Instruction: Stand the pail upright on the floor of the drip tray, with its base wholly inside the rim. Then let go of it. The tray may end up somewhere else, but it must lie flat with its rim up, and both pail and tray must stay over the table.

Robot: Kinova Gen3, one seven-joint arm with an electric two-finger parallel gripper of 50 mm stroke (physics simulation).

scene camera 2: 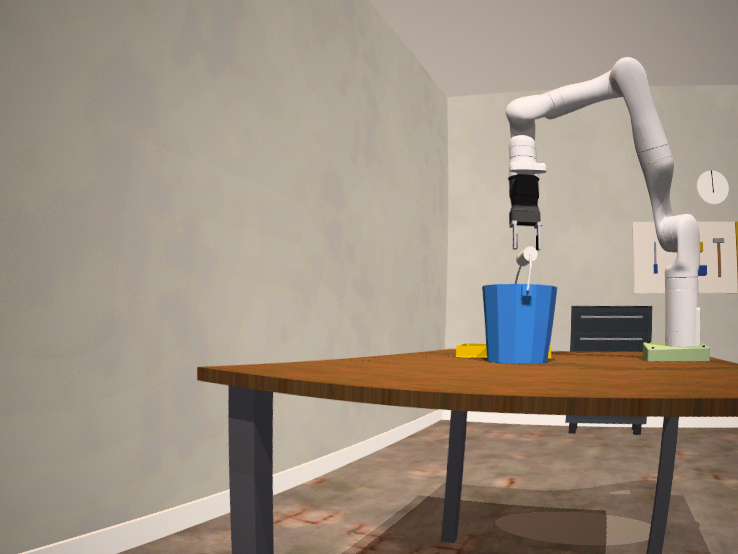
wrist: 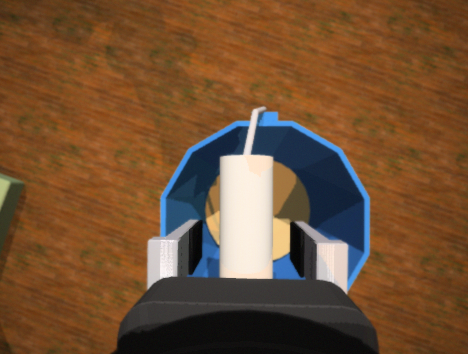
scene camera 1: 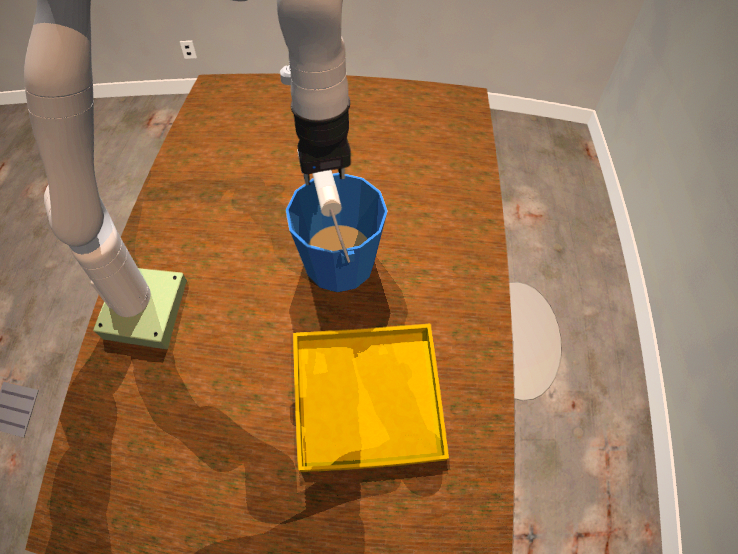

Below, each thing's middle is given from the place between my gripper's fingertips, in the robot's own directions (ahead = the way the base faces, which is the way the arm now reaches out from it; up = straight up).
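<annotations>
What I see is the yellow drip tray (scene camera 1: 365, 398), which sits 250 mm below my hand, 110 mm ahead of it and 290 mm to the right of it.
</annotations>
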